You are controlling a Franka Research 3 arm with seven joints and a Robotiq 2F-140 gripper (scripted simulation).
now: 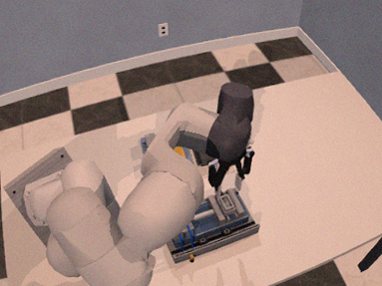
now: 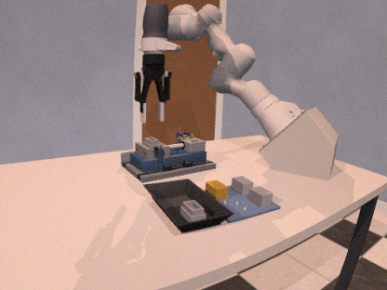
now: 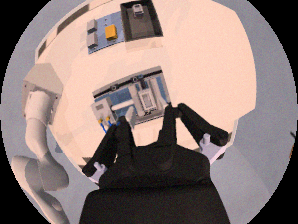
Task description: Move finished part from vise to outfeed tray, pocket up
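The blue vise is 60 mm behind my hand, 10 mm to the left of it and 170 mm below it. Also, from my hand: blue fixture plate: 40 mm behind, 360 mm to the left, 200 mm below; then yellow block: 10 mm behind, 300 mm to the left, 180 mm below.
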